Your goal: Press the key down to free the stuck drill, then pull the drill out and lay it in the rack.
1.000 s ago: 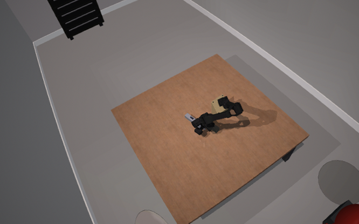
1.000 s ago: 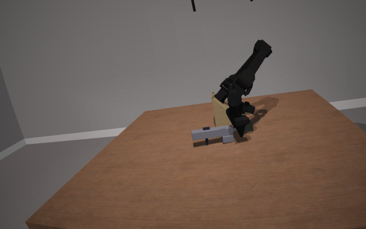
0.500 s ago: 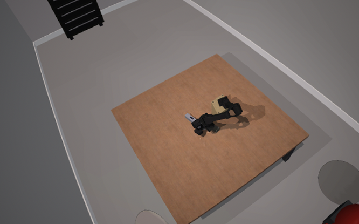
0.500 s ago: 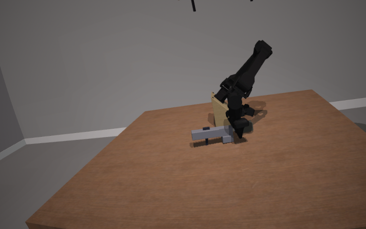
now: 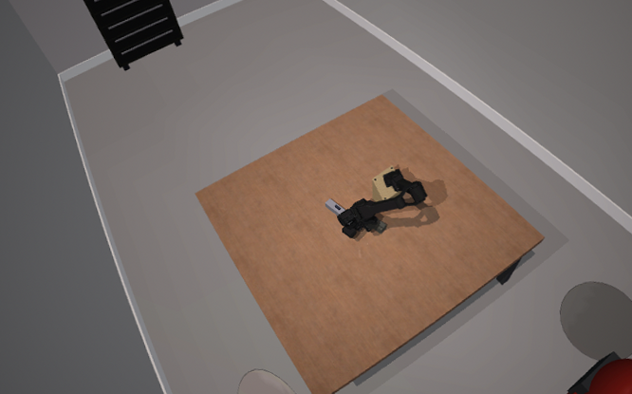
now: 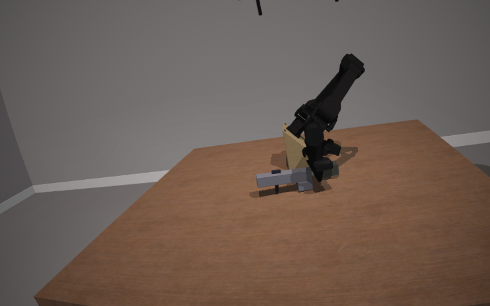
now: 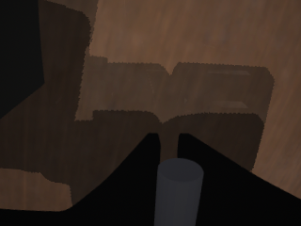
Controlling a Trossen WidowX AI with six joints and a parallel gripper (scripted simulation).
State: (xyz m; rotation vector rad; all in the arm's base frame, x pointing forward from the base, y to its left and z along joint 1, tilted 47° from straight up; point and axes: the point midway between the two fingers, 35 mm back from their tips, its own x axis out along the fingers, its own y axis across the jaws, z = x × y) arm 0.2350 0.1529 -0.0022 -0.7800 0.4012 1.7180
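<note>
My gripper tip is 20 mm short of the drill, 50 mm to the left of it and 40 mm below it. The rest, counted from my gripper tip: dark olive rack 90 mm behind, 30 mm to the left; dark key 40 mm ahead, 140 mm to the right, 40 mm above; grey housing block 30 mm ahead, 110 mm to the right, 30 mm above.
</note>
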